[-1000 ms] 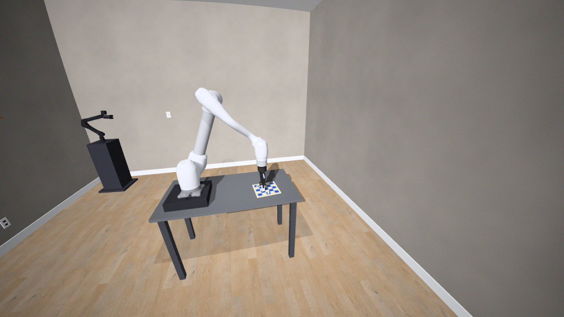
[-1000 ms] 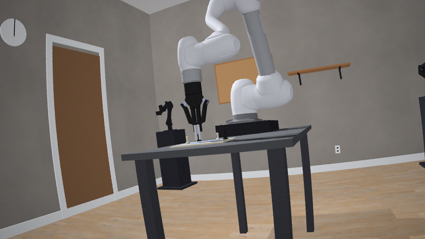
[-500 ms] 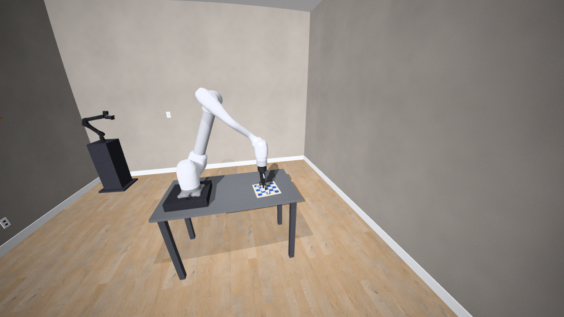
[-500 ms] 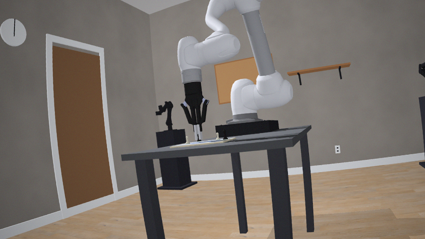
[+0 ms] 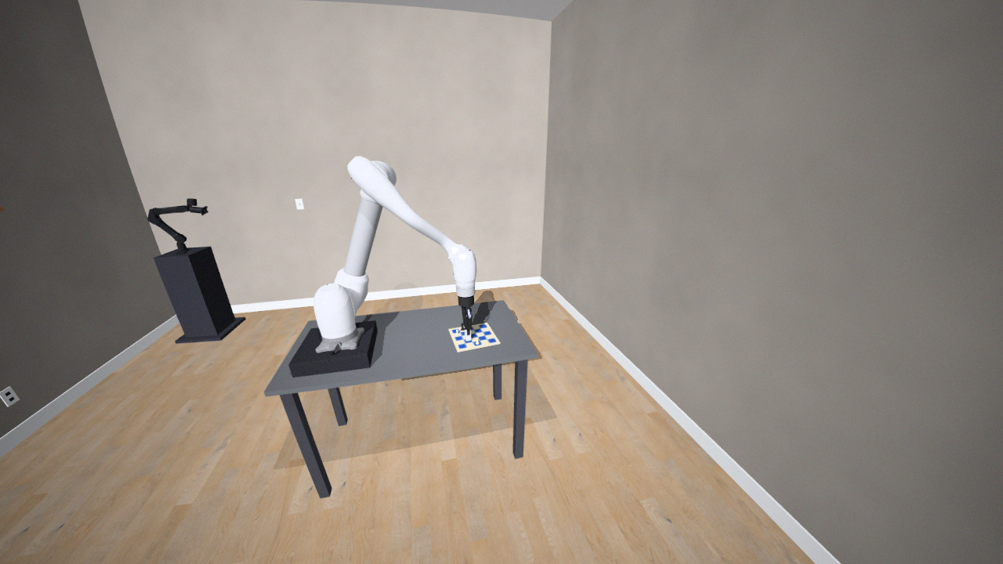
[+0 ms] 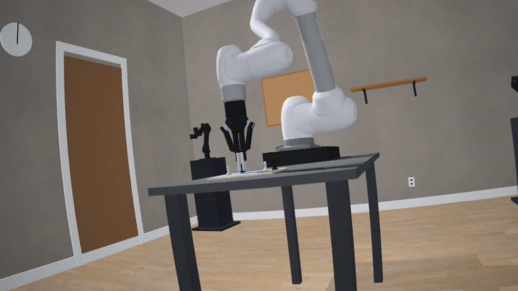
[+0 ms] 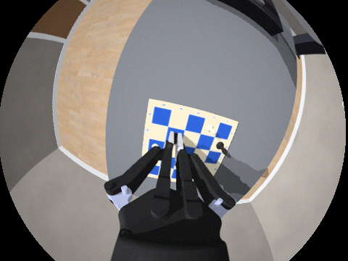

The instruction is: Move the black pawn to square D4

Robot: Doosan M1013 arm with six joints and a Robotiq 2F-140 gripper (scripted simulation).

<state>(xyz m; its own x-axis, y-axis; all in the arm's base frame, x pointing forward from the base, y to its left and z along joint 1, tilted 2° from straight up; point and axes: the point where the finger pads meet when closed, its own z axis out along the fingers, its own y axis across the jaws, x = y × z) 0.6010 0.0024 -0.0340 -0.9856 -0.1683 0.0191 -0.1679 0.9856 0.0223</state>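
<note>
My gripper is now 30 mm above the black pawn. The rest, counted from my hand: chessboard: 30 mm ahead, 40 mm to the left, 40 mm below.
</note>
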